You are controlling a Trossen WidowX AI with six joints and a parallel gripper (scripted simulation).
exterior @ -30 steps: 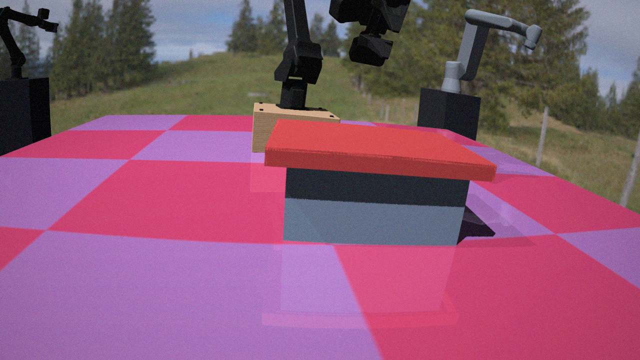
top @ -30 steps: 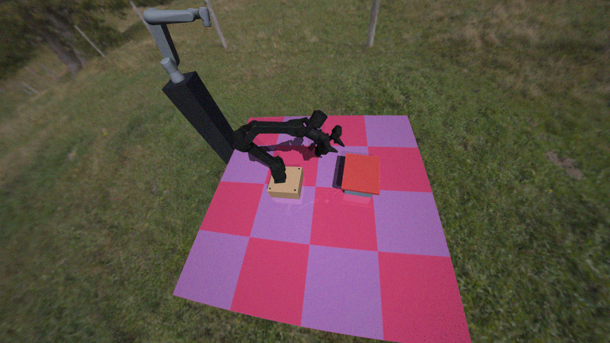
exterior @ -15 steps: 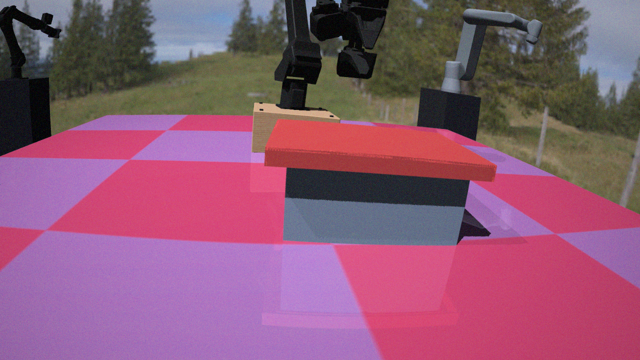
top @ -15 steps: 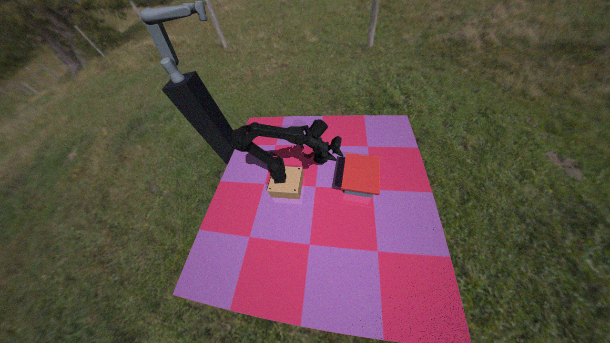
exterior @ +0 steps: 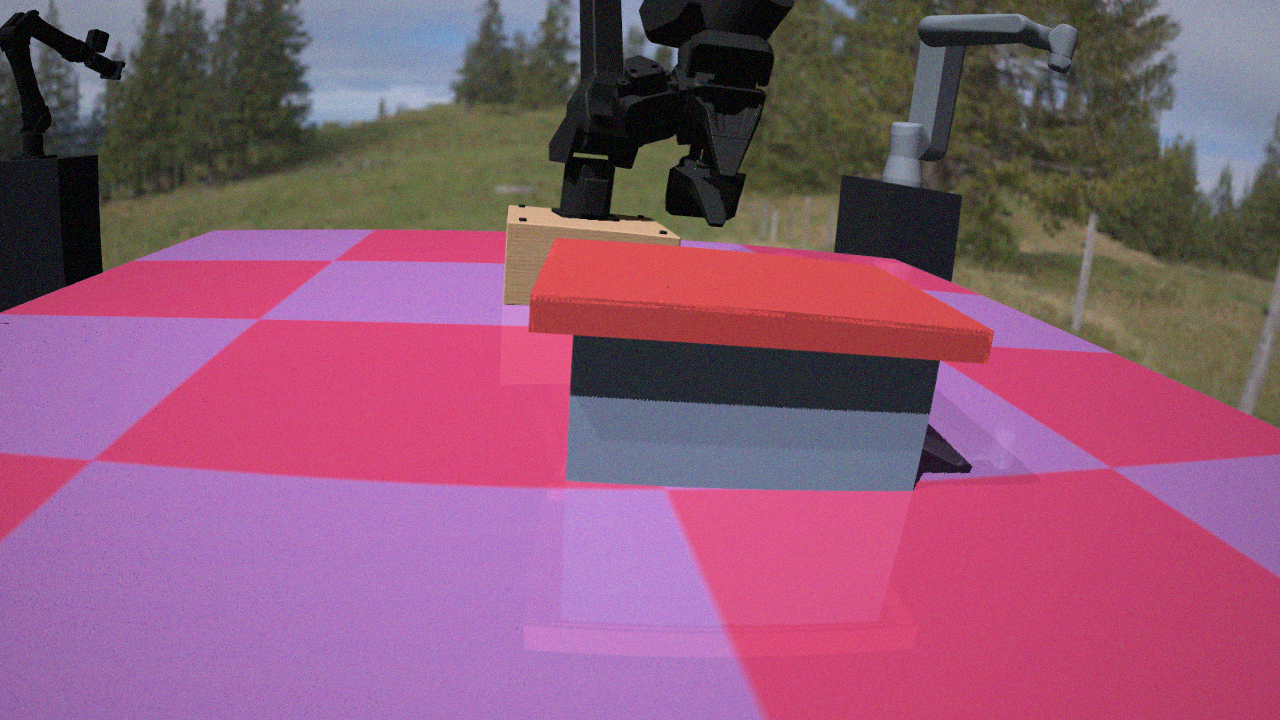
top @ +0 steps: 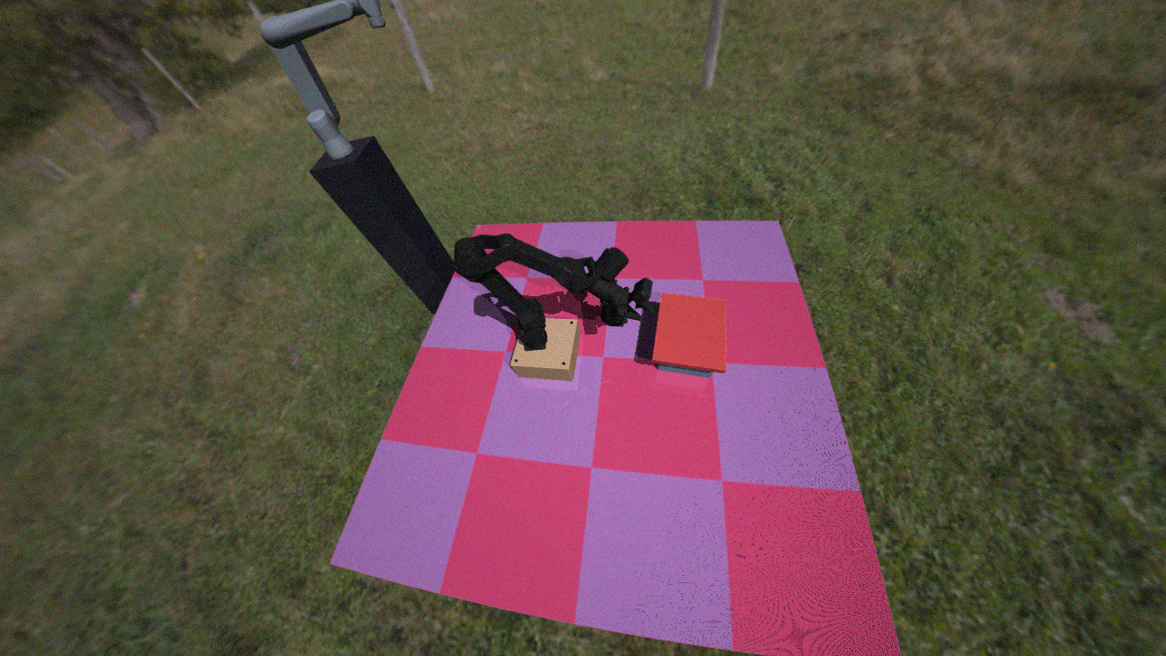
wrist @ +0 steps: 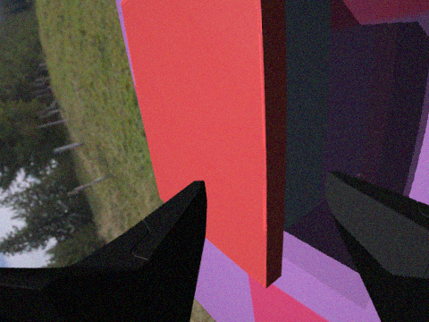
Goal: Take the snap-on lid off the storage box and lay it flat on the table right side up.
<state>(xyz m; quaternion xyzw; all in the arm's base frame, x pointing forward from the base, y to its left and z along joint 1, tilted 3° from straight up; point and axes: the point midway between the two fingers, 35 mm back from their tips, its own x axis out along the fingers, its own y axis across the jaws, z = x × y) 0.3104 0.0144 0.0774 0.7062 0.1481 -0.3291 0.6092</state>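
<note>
The orange-red lid is 12 cm ahead of my gripper tip, 3 cm to the right of it and 4 cm below it. From my gripper tip the other things lie so: grey-blue storage box (12 cm ahead, 3 cm to the right, 8 cm below).
</note>
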